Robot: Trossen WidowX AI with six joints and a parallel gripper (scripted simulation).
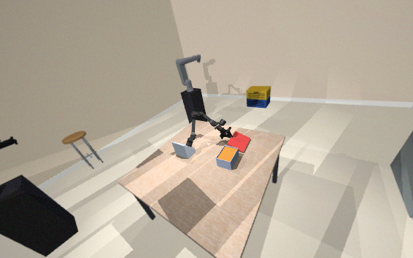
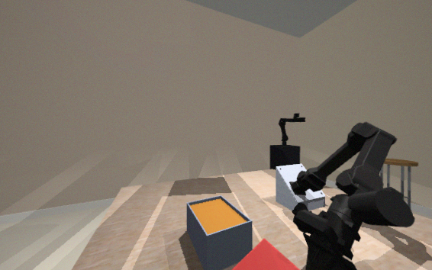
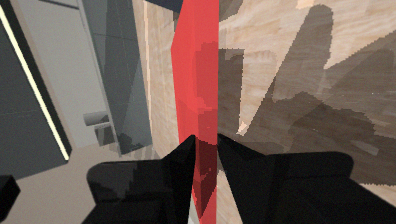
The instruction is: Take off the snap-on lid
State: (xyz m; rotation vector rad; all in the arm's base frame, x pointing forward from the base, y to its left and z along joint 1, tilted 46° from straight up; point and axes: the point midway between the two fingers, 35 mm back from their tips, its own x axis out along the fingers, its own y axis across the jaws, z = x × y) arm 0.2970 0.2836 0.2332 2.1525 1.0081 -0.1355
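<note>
The lid lies 80 mm ahead of my gripper tip, 30 mm below it and 10 mm to the left of it. Also, from my gripper tip: storage box 260 mm to the right, 120 mm ahead, 20 mm below.
</note>
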